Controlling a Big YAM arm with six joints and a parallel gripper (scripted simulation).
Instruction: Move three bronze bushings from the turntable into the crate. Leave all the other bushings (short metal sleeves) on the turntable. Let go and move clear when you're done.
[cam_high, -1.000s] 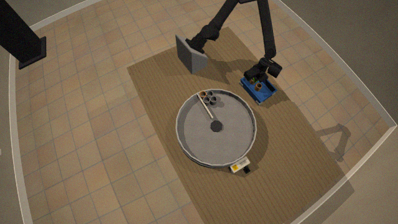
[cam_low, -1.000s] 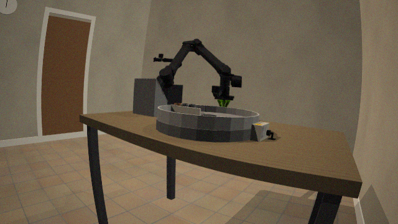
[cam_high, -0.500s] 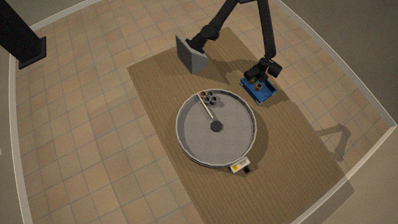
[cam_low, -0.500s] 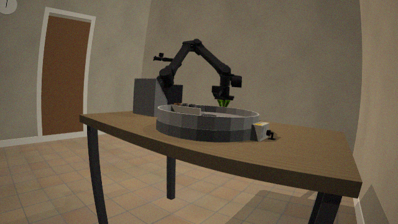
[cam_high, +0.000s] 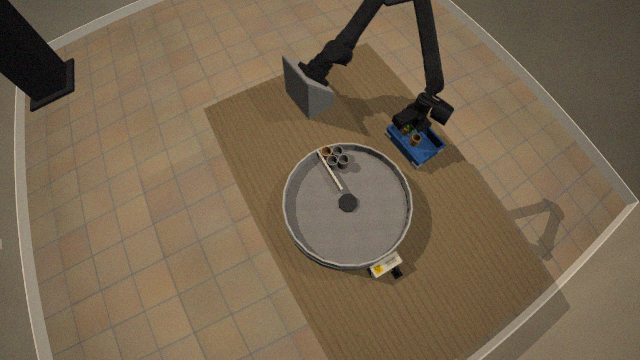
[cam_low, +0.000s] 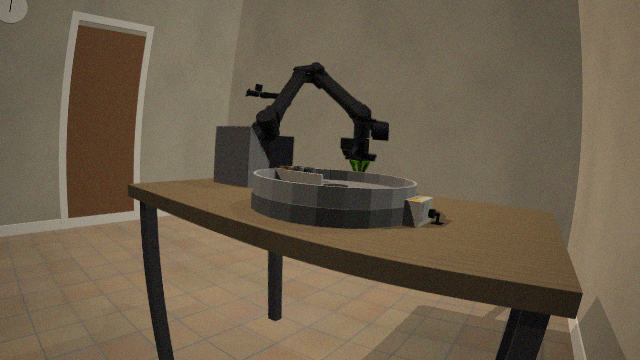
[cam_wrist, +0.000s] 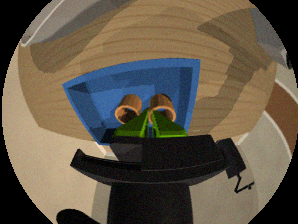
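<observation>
My gripper is now 3 cm short of the blue crate, 1 cm to the right of it and 2 cm above it. Round my hand: grey turntable (15 cm ahead, 36 cm to the right, 1 cm above).
</observation>
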